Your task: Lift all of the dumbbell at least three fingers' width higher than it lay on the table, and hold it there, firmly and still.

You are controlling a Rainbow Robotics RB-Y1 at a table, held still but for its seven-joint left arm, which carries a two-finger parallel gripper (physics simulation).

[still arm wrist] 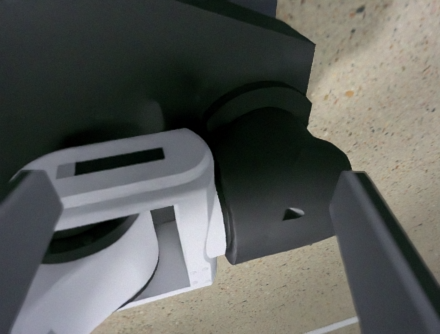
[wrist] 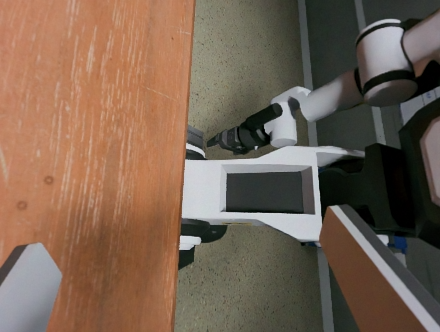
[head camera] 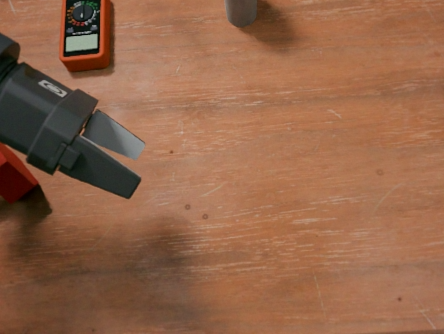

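Observation:
No whole dumbbell can be made out in these views. A red angular object [head camera: 16, 176] shows in part at the left edge of the head view, partly hidden by my gripper's body; I cannot tell whether it is the dumbbell. My gripper [head camera: 137, 169] [wrist: 190, 233] is open, with nothing between its two fingers. It is above the left part of the table [head camera: 300, 150] [wrist: 115, 125], pointing to the right and a little towards the near side in the head view.
An orange multimeter [head camera: 85, 59] lies at the upper left in the head view. The lower end of a grey cylinder [head camera: 241, 12] shows at the top edge. The table's edge, the robot's white base [wrist: 202, 190] and the still arm [wrist: 332, 95] show in the wrist view.

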